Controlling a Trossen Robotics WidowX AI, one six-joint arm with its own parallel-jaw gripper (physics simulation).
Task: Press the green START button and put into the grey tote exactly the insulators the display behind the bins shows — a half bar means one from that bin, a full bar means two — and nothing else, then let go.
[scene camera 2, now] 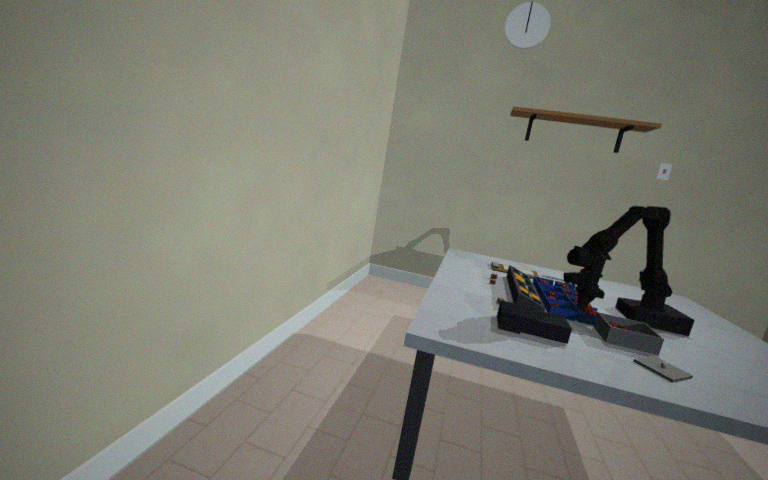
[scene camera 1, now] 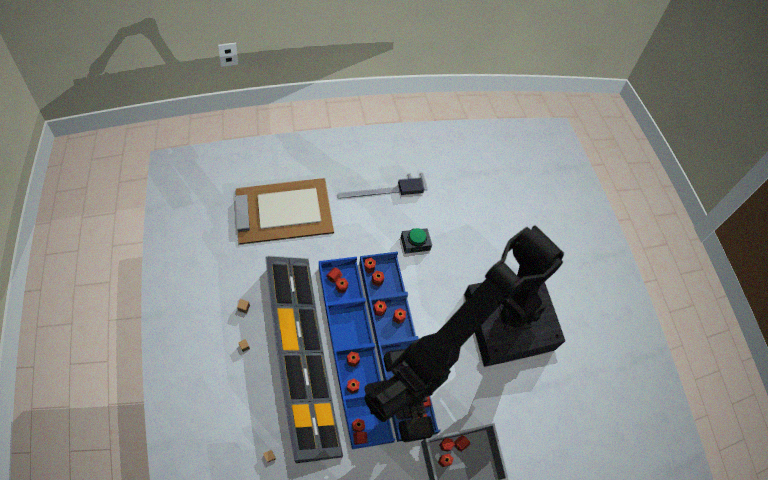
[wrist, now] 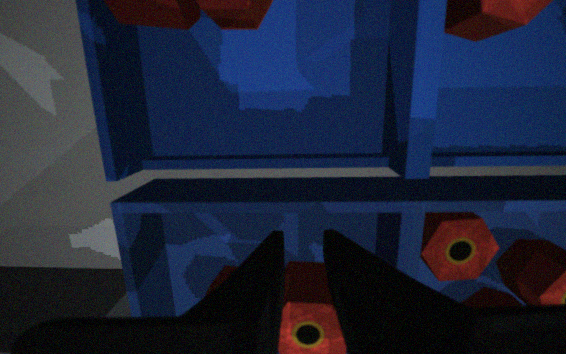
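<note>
My gripper is shut on a red insulator at the tote-end bin of the row nearest my base; a second red one shows partly behind the left finger. The display shows a full bar in the second cell of its left column and half bars in both cells at the tote end; its other bars are dark. The grey tote holds three red insulators. The blue bin second in the far row is empty. The green START button stands beyond the bins.
The bin dividers stand close around my fingers. More insulators lie in the neighbouring bin. A clipboard, a caliper and small wooden blocks lie around. A black box and a flat plate are near the table edge.
</note>
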